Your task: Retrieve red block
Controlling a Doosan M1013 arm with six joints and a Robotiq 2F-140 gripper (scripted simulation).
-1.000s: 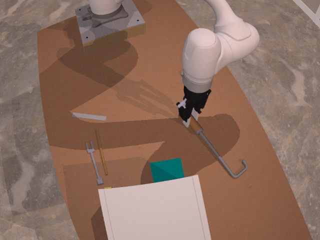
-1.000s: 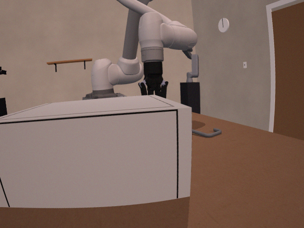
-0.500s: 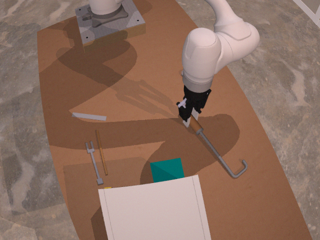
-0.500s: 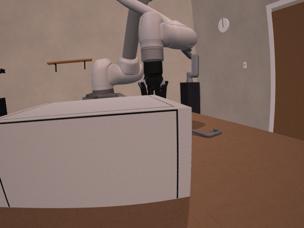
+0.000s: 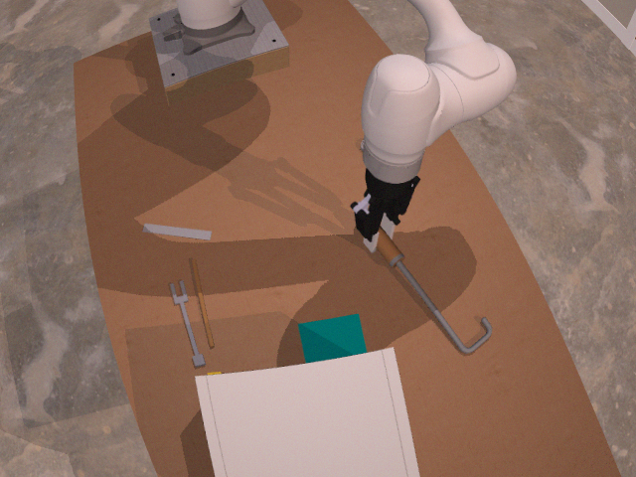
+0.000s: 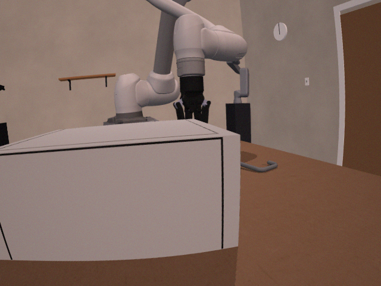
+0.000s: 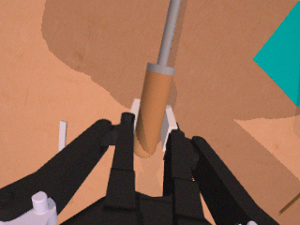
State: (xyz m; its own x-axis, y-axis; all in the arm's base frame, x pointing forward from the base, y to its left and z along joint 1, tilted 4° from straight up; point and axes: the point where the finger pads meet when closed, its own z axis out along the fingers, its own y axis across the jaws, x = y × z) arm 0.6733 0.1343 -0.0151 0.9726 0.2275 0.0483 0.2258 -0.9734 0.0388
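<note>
The thin wooden stick lies 34 cm to the right of my hand and 3 cm below it. Round my hand: grey spoon: 17 cm behind, 8 cm to the left, 3 cm below; teal square: 16 cm ahead, 15 cm to the right, 4 cm below; long hook tool: 11 cm ahead, 6 cm to the left, 2 cm below.
</note>
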